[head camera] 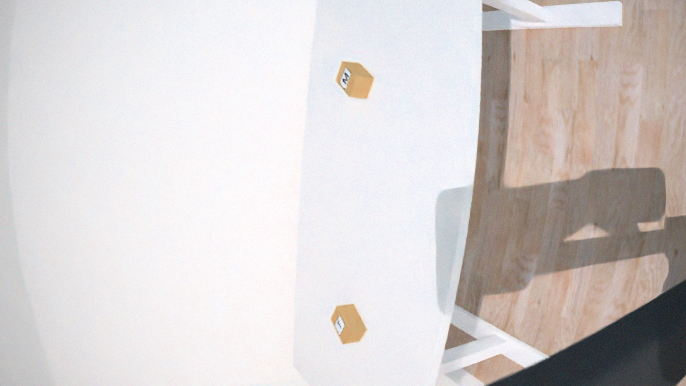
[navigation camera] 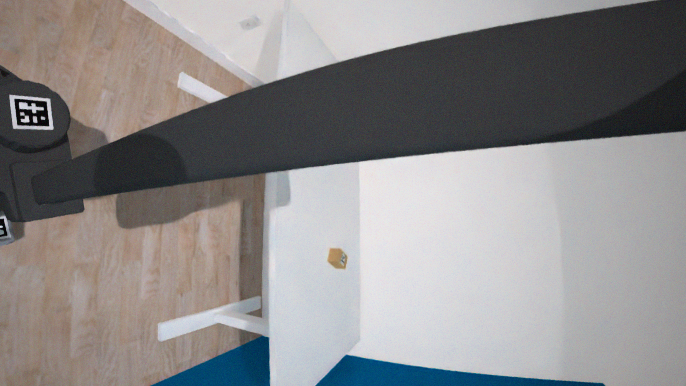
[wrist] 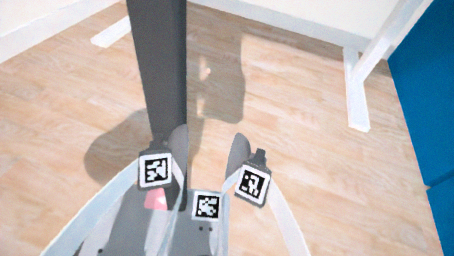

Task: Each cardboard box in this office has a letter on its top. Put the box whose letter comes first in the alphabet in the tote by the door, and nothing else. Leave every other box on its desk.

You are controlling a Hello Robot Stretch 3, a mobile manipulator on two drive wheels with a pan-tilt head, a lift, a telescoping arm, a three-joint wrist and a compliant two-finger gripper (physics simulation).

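Places are measured from the robot's base along level axes (x ahead, y left, z up), in metres.
Where they show: gripper, fingertip midpoint: [wrist: 210, 146].
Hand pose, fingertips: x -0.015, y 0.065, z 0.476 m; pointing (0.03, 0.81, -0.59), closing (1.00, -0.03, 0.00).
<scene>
Things, the pixels of their top centre, and the offset from my fingertips. Level surfaces: height alone.
- cardboard box marked M, top centre: [head camera: 345, 78] [navigation camera: 343, 259] 0.966 m left, 0.373 m ahead, 0.294 m up
- white desk, surface height: 0.244 m up
- second cardboard box, top centre: [head camera: 339, 325] 1.060 m left, 0.244 m back, 0.294 m up
- wood floor, surface height: 0.476 m down
A cardboard box marked M [head camera: 355, 80] stands on the white desk [head camera: 395, 200] [navigation camera: 305, 310] in the upper part of the head view. A second cardboard box [head camera: 350, 324] stands on the same desk lower in that view; its label shows a thin mark that I cannot read surely. In the navigation view a cardboard box [navigation camera: 336, 258] stands on the desk, its letter too small to read surely. My gripper [wrist: 210, 146] is open and empty over the wood floor, away from the boxes. The tote does not show in these views.
White desk legs [head camera: 575, 15] [navigation camera: 190, 322] [wrist: 357, 105] stand on the wood floor [head camera: 575, 125] [navigation camera: 100, 280] [wrist: 295, 135]. A blue panel [navigation camera: 235, 367] [wrist: 425, 100] stands beside the desk. My dark mast [navigation camera: 350, 110] [wrist: 160, 65] crosses the navigation and wrist views.
</scene>
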